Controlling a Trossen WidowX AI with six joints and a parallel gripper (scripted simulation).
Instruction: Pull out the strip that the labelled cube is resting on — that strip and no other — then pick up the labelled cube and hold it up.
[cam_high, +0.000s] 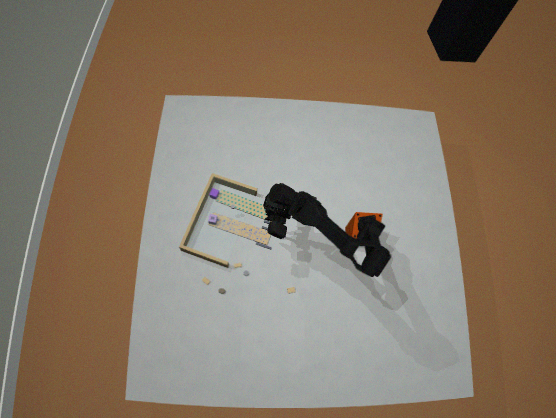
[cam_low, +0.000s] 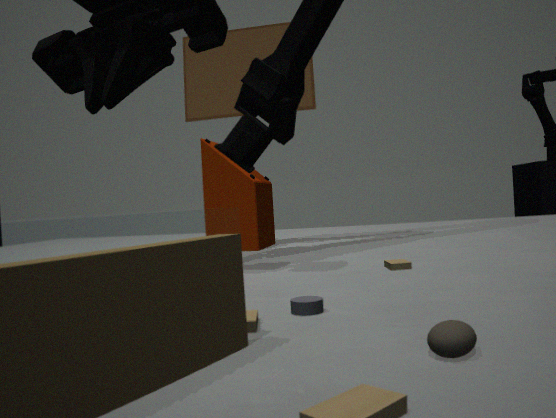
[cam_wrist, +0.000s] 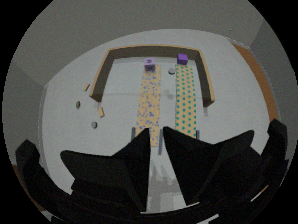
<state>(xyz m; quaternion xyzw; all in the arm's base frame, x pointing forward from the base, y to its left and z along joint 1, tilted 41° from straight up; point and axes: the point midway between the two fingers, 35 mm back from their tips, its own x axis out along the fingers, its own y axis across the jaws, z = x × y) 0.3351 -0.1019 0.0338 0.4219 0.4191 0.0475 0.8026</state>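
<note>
The small red ball lies 14 cm behind my gripper tip, 7 cm to the right of it and 14 cm below it. Round my gripper tip: brown pebble (18 cm ahead, 22 cm to the left, 14 cm below); grey disc (9 cm ahead, 16 cm to the left, 15 cm below).
</note>
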